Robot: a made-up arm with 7 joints. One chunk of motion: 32 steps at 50 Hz.
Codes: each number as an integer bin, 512 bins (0 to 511) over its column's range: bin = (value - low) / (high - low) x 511, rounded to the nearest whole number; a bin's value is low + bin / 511 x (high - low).
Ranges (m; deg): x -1.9..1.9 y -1.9..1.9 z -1.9..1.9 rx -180..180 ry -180..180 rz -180..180
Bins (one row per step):
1: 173 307 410 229 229 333
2: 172 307 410 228 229 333
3: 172 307 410 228 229 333
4: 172 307 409 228 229 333
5: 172 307 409 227 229 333
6: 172 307 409 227 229 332
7: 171 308 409 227 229 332
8: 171 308 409 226 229 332
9: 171 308 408 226 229 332
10: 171 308 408 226 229 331
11: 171 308 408 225 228 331
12: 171 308 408 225 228 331
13: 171 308 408 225 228 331
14: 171 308 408 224 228 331
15: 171 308 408 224 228 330
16: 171 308 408 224 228 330
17: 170 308 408 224 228 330
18: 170 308 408 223 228 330
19: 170 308 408 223 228 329
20: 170 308 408 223 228 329
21: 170 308 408 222 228 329
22: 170 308 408 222 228 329
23: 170 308 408 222 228 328
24: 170 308 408 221 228 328
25: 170 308 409 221 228 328
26: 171 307 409 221 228 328
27: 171 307 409 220 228 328
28: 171 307 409 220 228 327
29: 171 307 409 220 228 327
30: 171 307 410 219 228 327
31: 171 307 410 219 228 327
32: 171 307 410 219 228 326
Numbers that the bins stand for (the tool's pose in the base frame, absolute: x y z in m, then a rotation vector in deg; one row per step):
1: -0.6135 0.3830 1.1489 -18.67 -18.67 54.60
2: -0.6209 0.3830 1.1489 -19.37 -18.67 54.60
3: -0.6209 0.3830 1.1489 -19.37 -18.67 54.60
4: -0.6209 0.3830 1.1415 -19.37 -18.67 54.60
5: -0.6209 0.3830 1.1415 -20.08 -18.67 54.60
6: -0.6209 0.3830 1.1415 -20.08 -18.67 53.89
7: -0.6284 0.3904 1.1415 -20.08 -18.67 53.89
8: -0.6284 0.3904 1.1415 -20.78 -18.67 53.89
9: -0.6284 0.3904 1.1341 -20.78 -18.67 53.89
10: -0.6284 0.3904 1.1341 -20.78 -18.67 53.19
11: -0.6284 0.3904 1.1341 -21.49 -19.37 53.19
12: -0.6284 0.3904 1.1341 -21.49 -19.37 53.19
13: -0.6284 0.3904 1.1341 -21.49 -19.37 53.19
14: -0.6284 0.3904 1.1341 -22.19 -19.37 53.19
15: -0.6284 0.3904 1.1341 -22.19 -19.37 52.49
16: -0.6284 0.3904 1.1341 -22.19 -19.37 52.49
17: -0.6358 0.3904 1.1341 -22.19 -19.37 52.49
18: -0.6358 0.3904 1.1341 -22.90 -19.37 52.49
19: -0.6358 0.3904 1.1341 -22.90 -19.37 51.78
20: -0.6358 0.3904 1.1341 -22.90 -19.37 51.78
21: -0.6358 0.3904 1.1341 -23.60 -19.37 51.78
22: -0.6358 0.3904 1.1341 -23.60 -19.37 51.78
23: -0.6358 0.3904 1.1341 -23.60 -19.37 51.08
24: -0.6358 0.3904 1.1341 -24.31 -19.37 51.08
25: -0.6358 0.3904 1.1415 -24.31 -19.37 51.08
26: -0.6284 0.3830 1.1415 -24.31 -19.37 51.08
27: -0.6284 0.3830 1.1415 -25.01 -19.37 51.08
28: -0.6284 0.3830 1.1415 -25.01 -19.37 50.37
29: -0.6284 0.3830 1.1415 -25.01 -19.37 50.37
30: -0.6284 0.3830 1.1489 -25.71 -19.37 50.37
31: -0.6284 0.3830 1.1489 -25.71 -19.37 50.37
32: -0.6284 0.3830 1.1489 -25.71 -19.37 49.67

